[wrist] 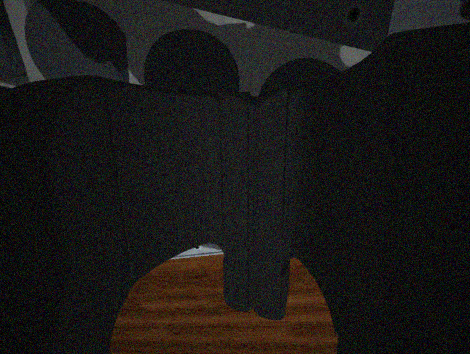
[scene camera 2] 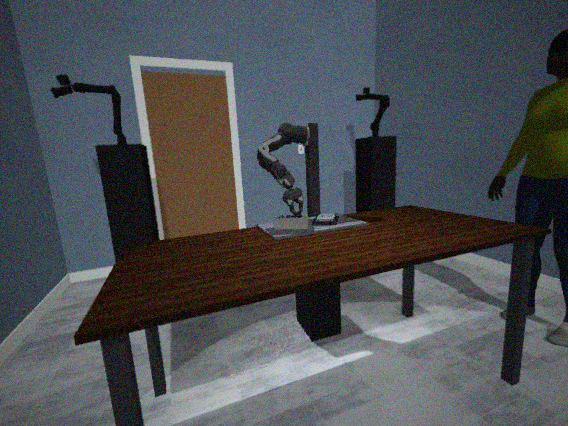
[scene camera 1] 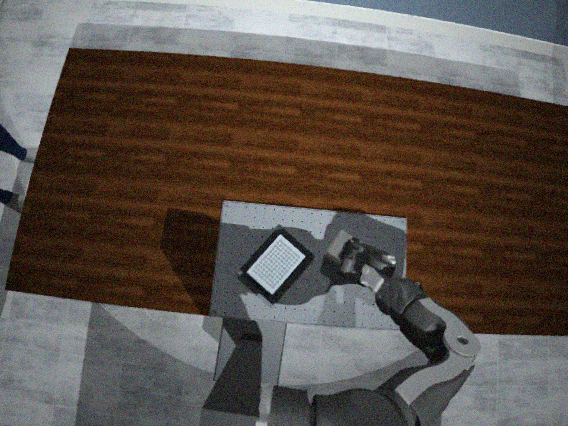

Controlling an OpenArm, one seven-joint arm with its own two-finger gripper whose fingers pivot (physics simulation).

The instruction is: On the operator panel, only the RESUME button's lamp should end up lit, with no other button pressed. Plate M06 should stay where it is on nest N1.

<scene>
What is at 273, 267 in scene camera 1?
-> A white plate M06.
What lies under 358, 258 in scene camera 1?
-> My gripper.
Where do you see a retry button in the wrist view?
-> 187, 60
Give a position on a dark nest N1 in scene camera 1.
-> At 272, 299
</scene>
